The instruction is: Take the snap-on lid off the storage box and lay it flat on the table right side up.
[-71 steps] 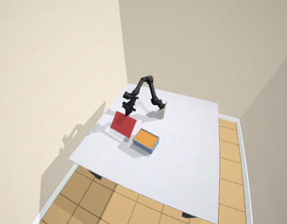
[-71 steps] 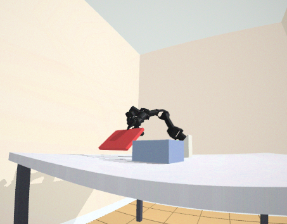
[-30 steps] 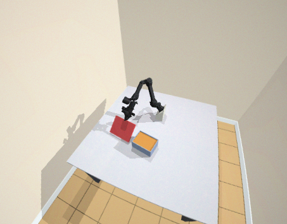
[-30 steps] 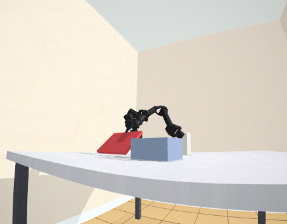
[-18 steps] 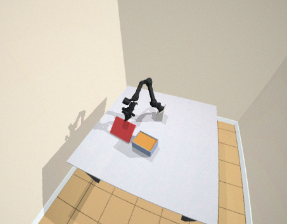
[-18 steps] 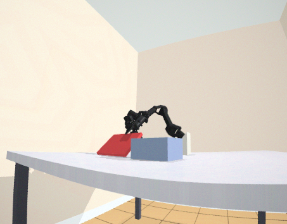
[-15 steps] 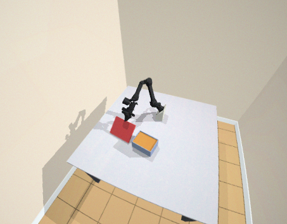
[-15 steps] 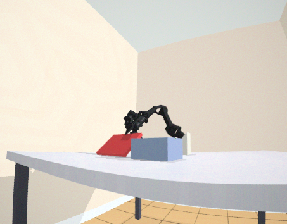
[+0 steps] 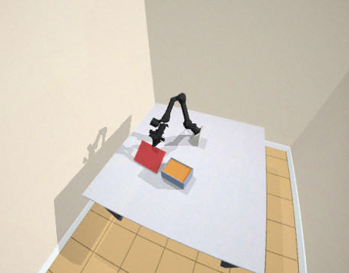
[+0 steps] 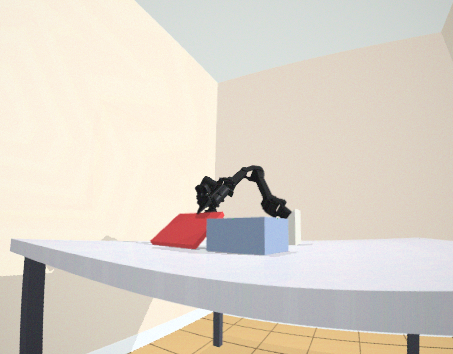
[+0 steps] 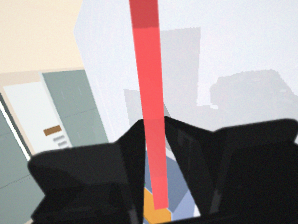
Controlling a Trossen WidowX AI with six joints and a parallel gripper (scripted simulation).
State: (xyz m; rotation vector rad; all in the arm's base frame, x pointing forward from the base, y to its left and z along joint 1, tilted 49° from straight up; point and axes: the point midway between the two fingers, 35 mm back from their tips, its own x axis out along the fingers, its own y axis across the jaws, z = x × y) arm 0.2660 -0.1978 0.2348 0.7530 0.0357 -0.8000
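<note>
Right now the red lid is 70 mm ahead of my gripper tip, 50 mm below it and 10 mm to the right of it. From my gripper tip the other things lie so: storage box (250 mm to the left, 130 mm ahead, 70 mm below).
</note>
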